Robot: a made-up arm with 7 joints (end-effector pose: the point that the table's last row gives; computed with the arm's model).
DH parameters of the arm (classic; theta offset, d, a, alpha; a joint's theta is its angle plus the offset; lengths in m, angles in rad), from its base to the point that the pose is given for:
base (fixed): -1.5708 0.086 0 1.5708
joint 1: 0 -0.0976 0.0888 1.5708
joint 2: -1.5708 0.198 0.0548 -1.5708
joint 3: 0 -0.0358 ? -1.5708
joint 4: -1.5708 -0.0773 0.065 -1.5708
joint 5: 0 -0.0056 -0.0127 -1.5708
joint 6: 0 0.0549 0.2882 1.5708
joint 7: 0 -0.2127 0.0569 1.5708
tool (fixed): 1.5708 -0.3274 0 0
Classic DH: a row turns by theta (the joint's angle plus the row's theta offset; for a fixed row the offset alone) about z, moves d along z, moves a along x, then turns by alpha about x.
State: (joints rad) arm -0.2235 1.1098 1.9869 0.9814 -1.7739 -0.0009 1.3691
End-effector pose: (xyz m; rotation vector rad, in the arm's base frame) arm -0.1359 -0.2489 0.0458 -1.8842 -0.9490 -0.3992
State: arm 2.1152 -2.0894 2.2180 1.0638 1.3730 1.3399 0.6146
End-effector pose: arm -0.0089 -0.3926 0.2554 0.3195 1.9178 0.5019
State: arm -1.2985 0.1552 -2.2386 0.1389 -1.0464 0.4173 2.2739
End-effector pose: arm 0.1399 0.0579 0.0644 1.6422 2.3310 -0.1260
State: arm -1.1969 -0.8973 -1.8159 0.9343 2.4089 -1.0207 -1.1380
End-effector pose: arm -0.5183 0.1888 0.1070 1.7568 1.4973 0.6798
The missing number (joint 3, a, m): 0.1191
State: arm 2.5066 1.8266 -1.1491 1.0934 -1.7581 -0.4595 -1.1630
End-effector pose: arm -0.0056 0.5003 0.6653 2.1081 -0.7339 0.3704
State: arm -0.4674 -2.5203 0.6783 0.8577 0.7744 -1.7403 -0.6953
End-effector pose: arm -0.6960 -0.0323 -0.1347 -0.6955 0.6271 -0.7693
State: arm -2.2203 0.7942 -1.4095 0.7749 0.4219 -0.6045 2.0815
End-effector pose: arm -0.0534 0.3927 0.0711 -0.3117 -0.4851 -0.2266
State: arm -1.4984 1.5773 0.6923 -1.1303 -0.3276 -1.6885 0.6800
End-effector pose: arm -0.1482 0.5301 -0.2110 1.5312 0.3847 -1.1064
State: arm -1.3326 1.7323 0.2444 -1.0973 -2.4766 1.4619 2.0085
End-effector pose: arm 0.0229 0.4133 -0.1320 -0.4479 0.9134 -1.0882
